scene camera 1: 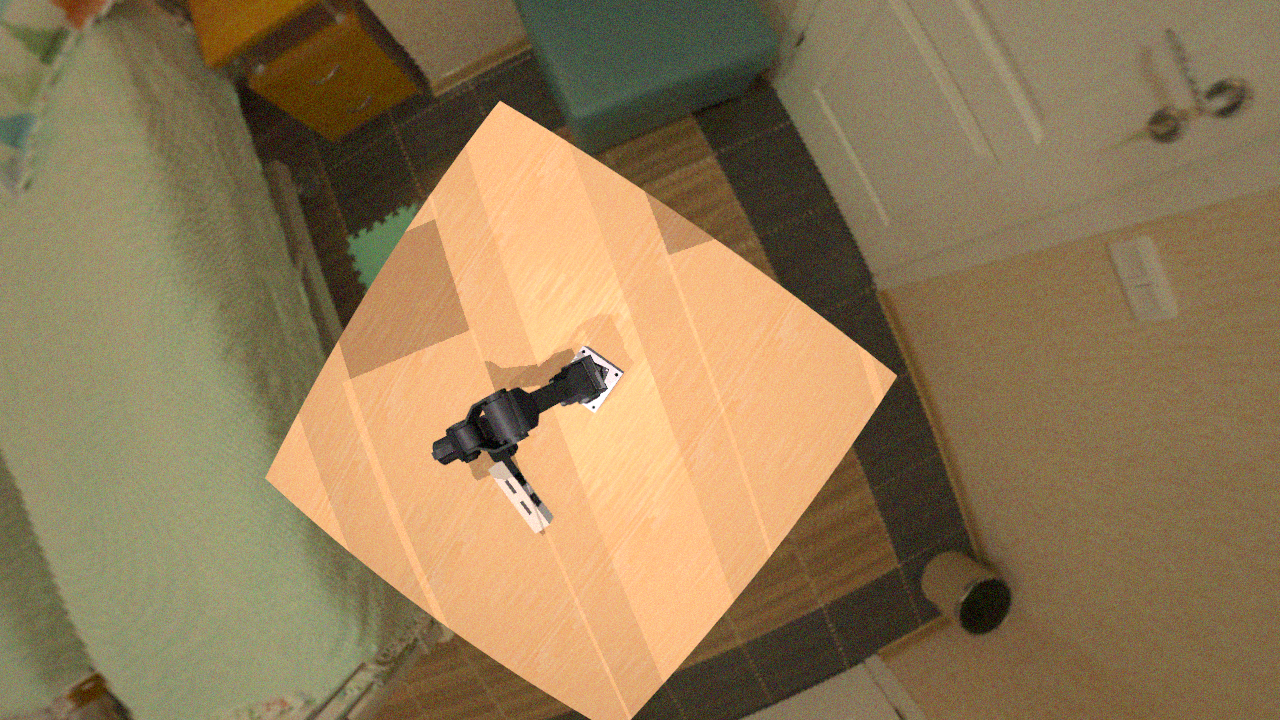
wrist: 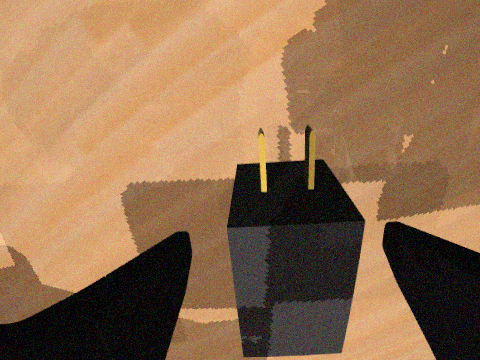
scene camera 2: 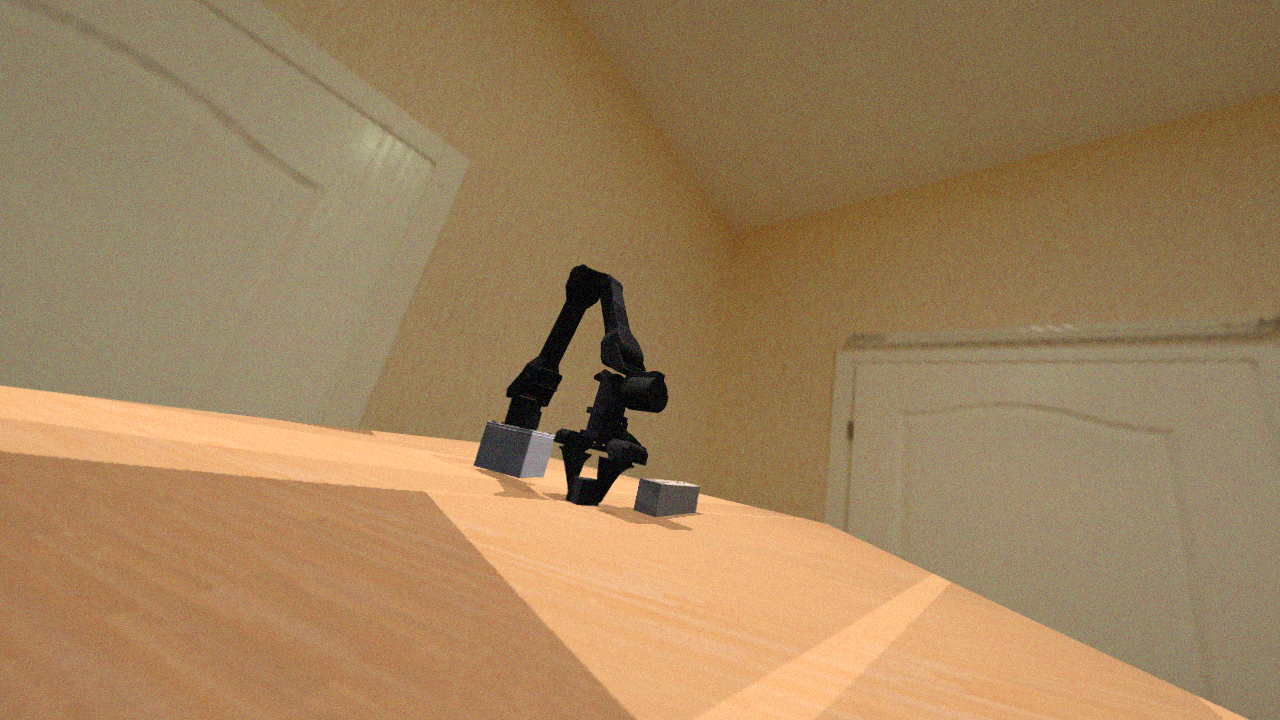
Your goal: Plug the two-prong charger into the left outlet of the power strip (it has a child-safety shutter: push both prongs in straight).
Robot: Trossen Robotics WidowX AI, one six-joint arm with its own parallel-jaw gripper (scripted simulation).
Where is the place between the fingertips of my gripper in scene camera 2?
583,496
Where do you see a black two-prong charger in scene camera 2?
At 581,491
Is my gripper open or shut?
Open.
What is my gripper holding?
Nothing.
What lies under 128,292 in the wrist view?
My gripper.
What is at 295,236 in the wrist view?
A black two-prong charger.
